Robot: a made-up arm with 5 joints. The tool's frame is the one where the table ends.
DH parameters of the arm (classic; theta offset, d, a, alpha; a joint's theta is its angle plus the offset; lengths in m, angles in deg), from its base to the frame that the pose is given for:
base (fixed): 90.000 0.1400 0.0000 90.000
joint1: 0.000 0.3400 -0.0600 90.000
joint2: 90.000 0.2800 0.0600 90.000
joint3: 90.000 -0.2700 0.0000 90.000
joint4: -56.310 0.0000 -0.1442 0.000
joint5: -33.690 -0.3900 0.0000 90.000
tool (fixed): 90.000 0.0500 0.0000 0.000
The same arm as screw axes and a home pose.
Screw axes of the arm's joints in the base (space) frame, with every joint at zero. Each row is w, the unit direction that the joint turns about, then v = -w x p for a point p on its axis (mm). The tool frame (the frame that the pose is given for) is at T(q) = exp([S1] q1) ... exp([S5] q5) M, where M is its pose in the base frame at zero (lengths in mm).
S1 = (1, 0, 0, 0.0, 140.0, 0.0)
S2 = (0, 0, -1, 60.0, 340.0, 0.0)
S3 = (0, 1, 0, 140.0, 0.0, 400.0)
S4 = (1, 0, 0, 0.0, -140.0, 330.0)
S5 = (1, 0, 0, 0.0, -60.0, 210.0)
M: xyz 10.0 -210.0 -10.0 (mm) rpy 0.0000 0.0000 0.0000 (rad, as in URDF)

